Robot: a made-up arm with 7 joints.
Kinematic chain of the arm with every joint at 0, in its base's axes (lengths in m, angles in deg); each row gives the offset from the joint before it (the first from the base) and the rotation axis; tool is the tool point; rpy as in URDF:
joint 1: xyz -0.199 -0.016 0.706 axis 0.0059 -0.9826 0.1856
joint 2: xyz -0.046 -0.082 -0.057 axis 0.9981 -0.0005 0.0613
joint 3: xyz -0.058 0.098 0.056 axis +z
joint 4: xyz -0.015 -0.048 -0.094 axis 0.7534 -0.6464 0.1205
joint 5: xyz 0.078 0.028 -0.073 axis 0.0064 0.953 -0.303
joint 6: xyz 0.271 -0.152 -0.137 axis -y
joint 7: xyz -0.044 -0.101 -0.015 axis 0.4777 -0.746 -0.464
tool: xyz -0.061 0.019 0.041 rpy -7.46 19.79 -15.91
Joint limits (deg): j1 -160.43..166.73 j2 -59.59..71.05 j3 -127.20..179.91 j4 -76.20..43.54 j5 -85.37..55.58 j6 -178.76..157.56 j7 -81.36..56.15
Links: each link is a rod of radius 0.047 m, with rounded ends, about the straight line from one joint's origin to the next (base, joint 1, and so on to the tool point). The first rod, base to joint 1, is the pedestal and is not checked.
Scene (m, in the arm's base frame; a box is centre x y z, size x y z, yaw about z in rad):
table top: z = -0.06
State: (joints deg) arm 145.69 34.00 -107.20 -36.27 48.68 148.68 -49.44
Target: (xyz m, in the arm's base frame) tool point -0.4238 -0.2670 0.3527
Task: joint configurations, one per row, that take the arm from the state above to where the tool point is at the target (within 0.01 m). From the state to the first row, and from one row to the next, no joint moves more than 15 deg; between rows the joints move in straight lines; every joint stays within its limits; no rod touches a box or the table.
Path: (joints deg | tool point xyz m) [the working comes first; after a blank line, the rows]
Joints at the target: 62.37 -23.18 -28.81 -76.20 55.58 71.48 -62.03
Straight joint move there: clear.

1: 131.80 24.47 -94.13 -42.92 49.83 135.81 -51.54 | 0.2524 0.2080 0.3098
2: 117.92 14.94 -81.07 -49.58 50.98 122.95 -53.64 | 0.1967 0.0876 0.2247
3: 104.03 5.41 -68.00 -56.24 52.13 110.08 -55.73 | 0.0805 -0.0405 0.1618
4: 90.14 -4.12 -54.94 -62.89 53.28 97.21 -57.83 | -0.0855 -0.1544 0.1523
5: 76.26 -13.65 -41.87 -69.54 54.43 84.35 -59.93 | -0.2685 -0.2341 0.2166
6: 62.37 -23.18 -28.81 -76.20 55.58 71.48 -62.03 | -0.4238 -0.2670 0.3527

